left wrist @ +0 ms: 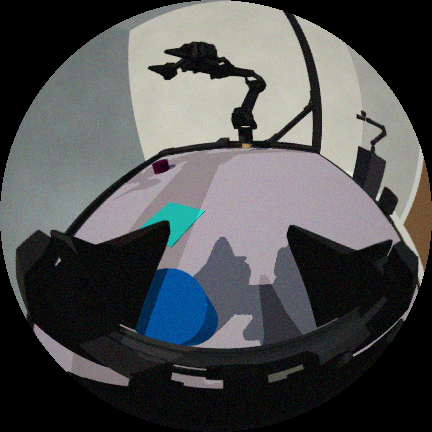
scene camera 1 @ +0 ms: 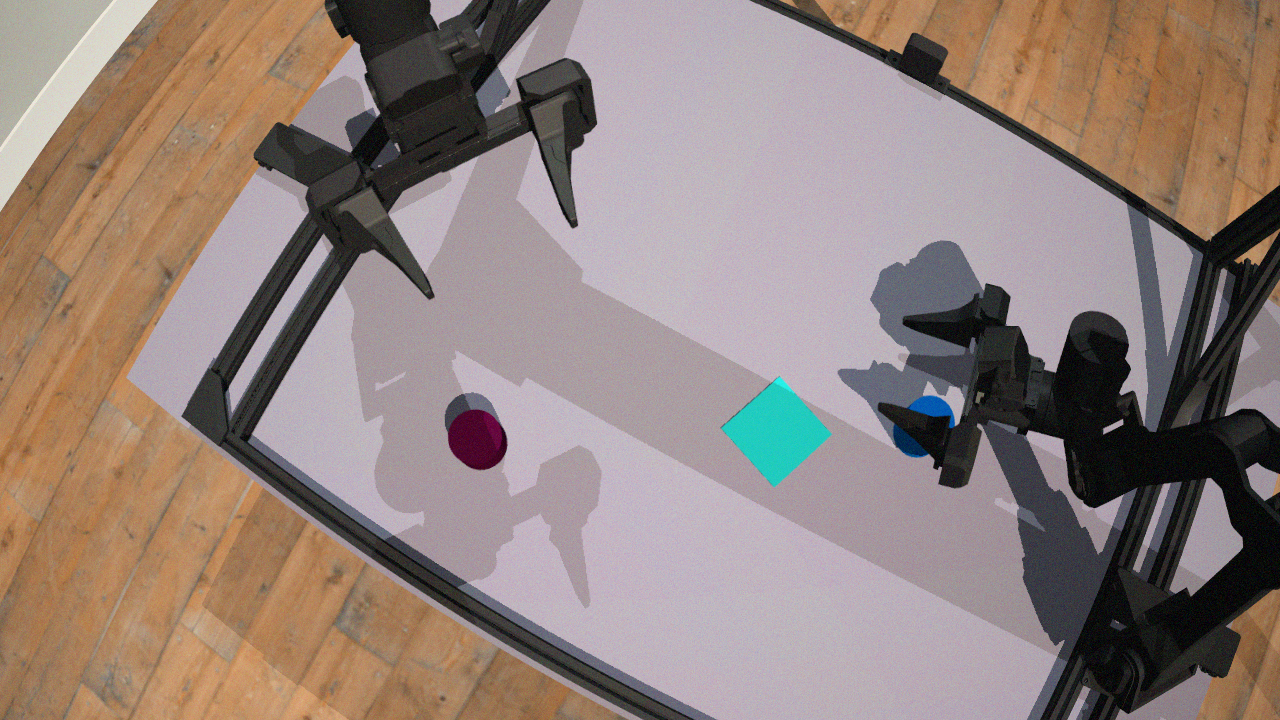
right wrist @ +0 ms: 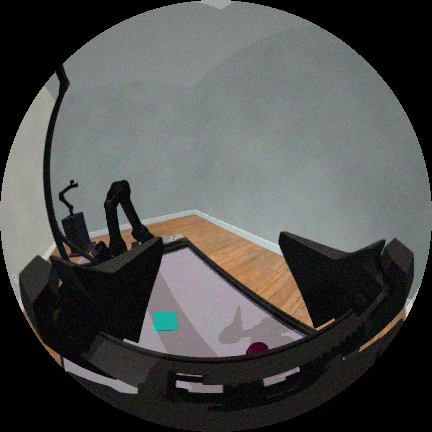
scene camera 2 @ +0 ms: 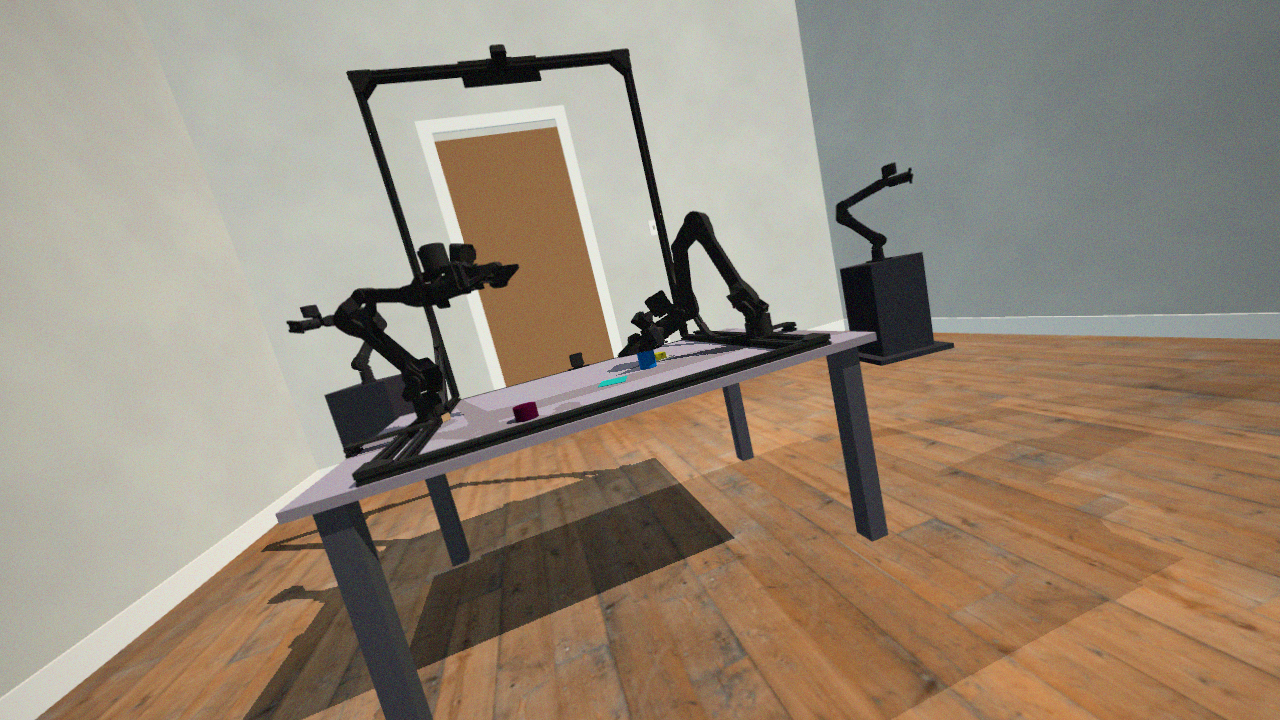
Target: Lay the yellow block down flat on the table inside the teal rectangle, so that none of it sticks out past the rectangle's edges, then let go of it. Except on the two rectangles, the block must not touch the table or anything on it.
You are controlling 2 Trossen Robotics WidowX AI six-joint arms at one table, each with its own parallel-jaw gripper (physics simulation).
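Seen in the pictures: left gripper, fingertip midpoint: (left wrist: 230,228) (scene camera 1: 891,362) (scene camera 2: 623,355); right gripper, fingertip midpoint: (left wrist: 154,59) (scene camera 1: 502,260) (right wrist: 222,240) (scene camera 2: 507,265); left arm's base, origin of the base link: (scene camera 1: 1114,664) (scene camera 2: 761,336); right arm's base, origin of the base link: (left wrist: 245,141) (scene camera 2: 431,417).
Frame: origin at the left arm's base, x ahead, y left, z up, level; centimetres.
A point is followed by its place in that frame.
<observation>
The yellow block (scene camera 2: 661,356) @(x 23.4, y -19.9, z -1.1 cm) shows small in scene camera 2, on the table just behind and right of a blue cylinder. In scene camera 1 the left arm hides it. The teal rectangle (scene camera 1: 776,431) @(x 43.1, y -6.4, z -1.8 cm) (scene camera 2: 613,382) @(x 43.4, y -4.5, z -1.8 cm) (left wrist: 182,215) @(x 44.0, y -8.2, z -1.8 cm) (right wrist: 165,321) @(x 43.6, y -6.3, z -1.8 cm) lies on the table with nothing on it. My left gripper (scene camera 1: 892,363) @(x 36.4, y -15.7, z 3.1 cm) (left wrist: 230,228) @(x 36.4, y -15.7, z 3.1 cm) is open and empty, low over the table near the blue cylinder; its fingers point towards the teal rectangle's side. My right gripper (scene camera 1: 503,259) @(x 61.9, y 0.2, z 32.3 cm) (right wrist: 222,240) @(x 61.9, y 0.2, z 32.3 cm) is open and empty, high above the table at the left in scene camera 1.
The blue cylinder (scene camera 1: 937,411) @(x 30.3, y -13.6, z 2.9 cm) (scene camera 2: 647,360) @(x 31.1, y -10.1, z 0.5 cm) (left wrist: 180,305) @(x 30.7, y -13.5, z 2.9 cm) stands partly beneath one left finger in scene camera 1. A maroon cylinder (scene camera 1: 477,439) @(x 66.4, y 7.3, z 1.1 cm) (scene camera 2: 525,411) @(x 66.7, y 9.8, z 0.2 cm) (left wrist: 160,166) @(x 64.6, y 5.9, z 0.0 cm) (right wrist: 257,348) @(x 66.5, y 7.5, z 1.1 cm) stands on the far side of the teal rectangle from the left gripper. A dark frame edges the table.
</observation>
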